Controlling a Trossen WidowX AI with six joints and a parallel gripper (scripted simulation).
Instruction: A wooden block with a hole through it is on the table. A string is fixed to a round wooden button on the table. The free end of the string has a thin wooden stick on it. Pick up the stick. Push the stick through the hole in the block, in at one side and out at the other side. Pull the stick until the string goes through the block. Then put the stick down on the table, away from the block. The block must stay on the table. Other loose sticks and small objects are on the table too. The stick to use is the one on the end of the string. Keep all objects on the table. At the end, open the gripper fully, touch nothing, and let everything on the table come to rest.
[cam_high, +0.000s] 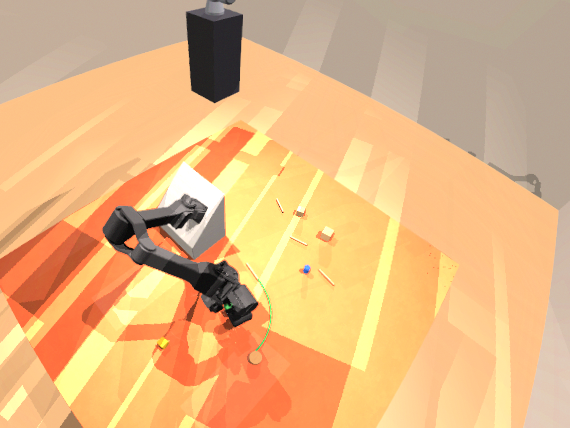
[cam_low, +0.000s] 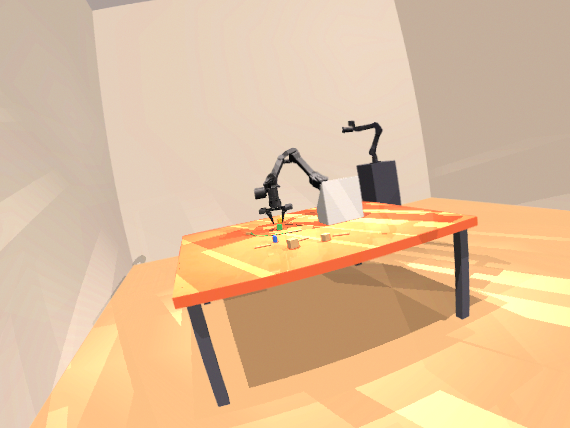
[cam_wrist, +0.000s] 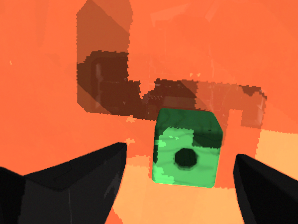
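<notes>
Now: the green block 20 mm below my gripper tip. Round my gripper tip: yellow cube 220 mm to the right, 70 mm behind, 20 mm below; then thin wooden stick 150 mm to the left, 30 mm below, 20 mm behind; then round wooden button 160 mm ahead, 70 mm to the right, 30 mm below.
</notes>
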